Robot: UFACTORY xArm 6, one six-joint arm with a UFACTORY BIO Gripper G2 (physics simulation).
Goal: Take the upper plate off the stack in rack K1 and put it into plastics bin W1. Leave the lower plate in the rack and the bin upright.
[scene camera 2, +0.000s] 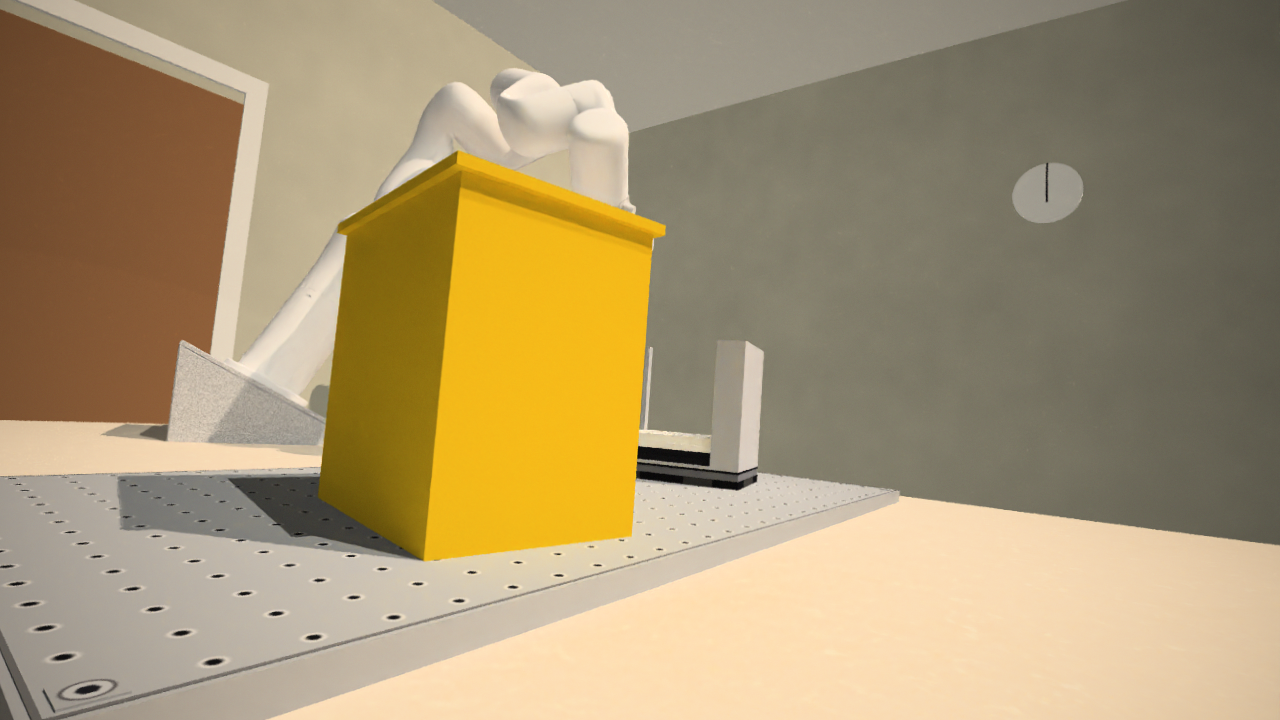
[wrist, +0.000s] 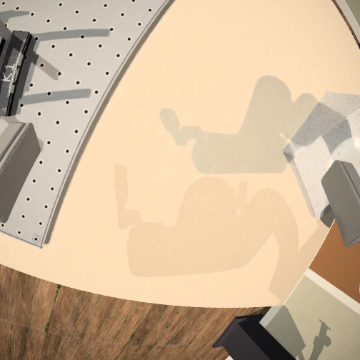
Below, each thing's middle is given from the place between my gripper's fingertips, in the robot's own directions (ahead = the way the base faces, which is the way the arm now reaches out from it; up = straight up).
My gripper is now 23 cm short of the white multi-well plate (scene camera 2: pixel 647 438), 1 cm to the right of it and 15 cm above it. From my hand the other things lie so: yellow plastics bin W1 (scene camera 2: pixel 485 395): 26 cm ahead, 31 cm to the right, 10 cm below.
